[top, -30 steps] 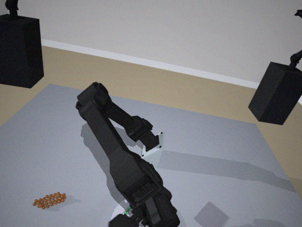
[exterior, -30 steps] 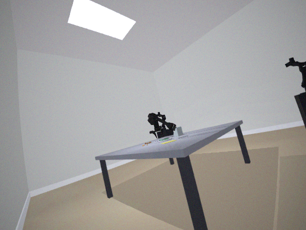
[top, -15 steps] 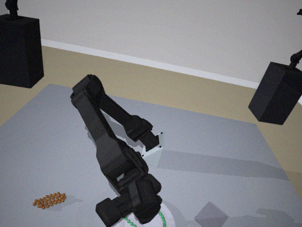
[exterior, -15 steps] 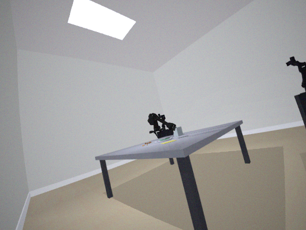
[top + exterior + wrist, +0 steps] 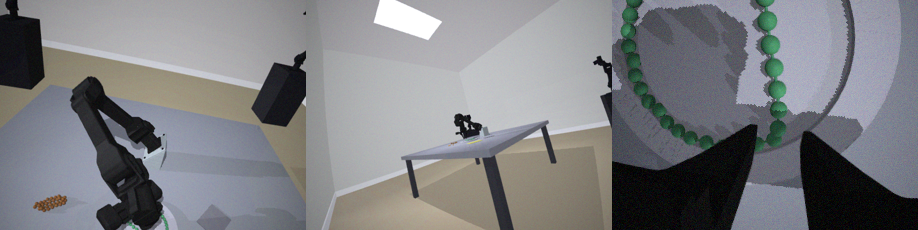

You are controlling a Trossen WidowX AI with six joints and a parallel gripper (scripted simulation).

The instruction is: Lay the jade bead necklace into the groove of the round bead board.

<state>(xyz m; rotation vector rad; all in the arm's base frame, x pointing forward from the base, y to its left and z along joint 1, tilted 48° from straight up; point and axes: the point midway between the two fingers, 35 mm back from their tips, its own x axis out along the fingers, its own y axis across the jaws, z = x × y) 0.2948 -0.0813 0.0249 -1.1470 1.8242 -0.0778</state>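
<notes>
Now: the round bead board 10 mm ahead of my gripper tip, 50 mm to the left of it and 20 mm below it. Round my gripper tip: yellow strip (200 mm ahead, 280 mm to the left, 30 mm below); flat grey square (40 mm behind, 290 mm to the left, 30 mm below).
</notes>
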